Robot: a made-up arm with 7 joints. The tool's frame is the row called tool.
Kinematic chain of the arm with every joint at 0, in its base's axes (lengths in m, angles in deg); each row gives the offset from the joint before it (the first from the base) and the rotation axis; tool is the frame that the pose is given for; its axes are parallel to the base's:
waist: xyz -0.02 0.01 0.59 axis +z
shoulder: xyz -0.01 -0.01 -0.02 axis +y
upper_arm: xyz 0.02 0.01 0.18 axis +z
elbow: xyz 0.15 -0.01 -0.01 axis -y
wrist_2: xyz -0.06 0 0.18 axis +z
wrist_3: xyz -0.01 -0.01 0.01 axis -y
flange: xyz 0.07 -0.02 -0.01 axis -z
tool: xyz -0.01 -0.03 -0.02
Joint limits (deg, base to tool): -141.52..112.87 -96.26..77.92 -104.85..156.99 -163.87..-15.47 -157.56..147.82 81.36..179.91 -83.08..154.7
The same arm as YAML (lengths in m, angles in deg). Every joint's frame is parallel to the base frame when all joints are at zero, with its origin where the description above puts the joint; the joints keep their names.
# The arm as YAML. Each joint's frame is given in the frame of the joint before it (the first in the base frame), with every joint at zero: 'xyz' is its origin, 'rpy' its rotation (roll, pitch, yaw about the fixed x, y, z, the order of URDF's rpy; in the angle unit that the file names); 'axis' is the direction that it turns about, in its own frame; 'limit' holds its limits. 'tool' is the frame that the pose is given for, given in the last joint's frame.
units:
  length: m
  angle: deg
joints:
  - name: waist
    type: revolute
    origin:
      xyz: [-0.02, 0.01, 0.59]
      rpy: [0.0, 0.0, 0.0]
    axis: [0.0, 0.0, 1.0]
    limit:
      lower: -141.52
      upper: 112.87
  - name: shoulder
    type: revolute
    origin:
      xyz: [-0.01, -0.01, -0.02]
      rpy: [0.0, 0.0, 0.0]
    axis: [0.0, 1.0, 0.0]
    limit:
      lower: -96.26
      upper: 77.92
  - name: upper_arm
    type: revolute
    origin:
      xyz: [0.02, 0.01, 0.18]
      rpy: [0.0, 0.0, 0.0]
    axis: [0.0, 0.0, 1.0]
    limit:
      lower: -104.85
      upper: 156.99
  - name: elbow
    type: revolute
    origin:
      xyz: [0.15, -0.01, -0.01]
      rpy: [0.0, 0.0, 0.0]
    axis: [0.0, -1.0, 0.0]
    limit:
      lower: -163.87
      upper: -15.47
  - name: wrist_2
    type: revolute
    origin:
      xyz: [-0.06, 0.0, 0.18]
      rpy: [0.0, 0.0, 0.0]
    axis: [0.0, 0.0, 1.0]
    limit:
      lower: -157.56
      upper: 147.82
  - name: wrist_3
    type: revolute
    origin:
      xyz: [-0.01, -0.01, 0.01]
      rpy: [0.0, 0.0, 0.0]
    axis: [0.0, -1.0, 0.0]
    limit:
      lower: 81.36
      upper: 179.91
  - name: flange
    type: revolute
    origin:
      xyz: [0.07, -0.02, -0.01]
      rpy: [0.0, 0.0, 0.0]
    axis: [0.0, 0.0, -1.0]
    limit:
      lower: -83.08
      upper: 154.7
tool:
  origin:
    xyz: [-0.01, -0.03, -0.02]
    rpy: [0.0, 0.0, 0.0]

